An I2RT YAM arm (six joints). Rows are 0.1 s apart.
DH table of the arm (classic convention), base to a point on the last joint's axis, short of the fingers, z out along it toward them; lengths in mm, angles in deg. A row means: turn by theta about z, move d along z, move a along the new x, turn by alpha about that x. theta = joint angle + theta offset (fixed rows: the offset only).
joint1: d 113.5  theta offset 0  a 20  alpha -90
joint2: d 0  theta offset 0  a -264  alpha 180
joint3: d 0  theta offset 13.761  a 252.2  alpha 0
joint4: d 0  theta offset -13.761  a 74  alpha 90
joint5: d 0  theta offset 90  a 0  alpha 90
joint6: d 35.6  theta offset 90  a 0  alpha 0
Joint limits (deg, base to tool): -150..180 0..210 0..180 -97..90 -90..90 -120..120
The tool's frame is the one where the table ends.
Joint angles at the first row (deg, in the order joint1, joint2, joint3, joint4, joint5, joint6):
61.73 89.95 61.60 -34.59 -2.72 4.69
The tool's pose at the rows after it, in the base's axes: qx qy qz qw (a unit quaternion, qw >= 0); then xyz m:
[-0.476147 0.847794 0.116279 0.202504 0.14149 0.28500 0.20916]
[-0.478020 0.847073 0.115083 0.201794 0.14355 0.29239 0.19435]
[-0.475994 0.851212 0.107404 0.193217 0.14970 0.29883 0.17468]
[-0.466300 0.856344 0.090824 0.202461 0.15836 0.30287 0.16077]
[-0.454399 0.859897 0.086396 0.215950 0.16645 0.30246 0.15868]
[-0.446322 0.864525 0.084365 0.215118 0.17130 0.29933 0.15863]
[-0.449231 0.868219 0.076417 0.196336 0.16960 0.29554 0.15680]
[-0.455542 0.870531 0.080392 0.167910 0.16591 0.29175 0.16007]
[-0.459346 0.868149 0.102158 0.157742 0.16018 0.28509 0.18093]
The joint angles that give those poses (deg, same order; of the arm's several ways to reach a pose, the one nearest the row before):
63.83 91.40 61.39 -33.06 2.11 4.69
64.10 94.08 60.71 -29.85 2.24 4.69
63.64 97.89 60.42 -27.09 2.31 4.69
62.85 100.81 60.42 -24.32 4.36 4.73
61.73 101.45 60.42 -22.59 5.43 4.75
60.77 101.43 60.42 -22.79 5.39 4.91
60.66 101.40 60.42 -25.17 4.93 4.91
60.66 100.75 60.95 -28.91 2.72 4.91
60.66 96.97 61.63 -32.99 -0.05 4.91

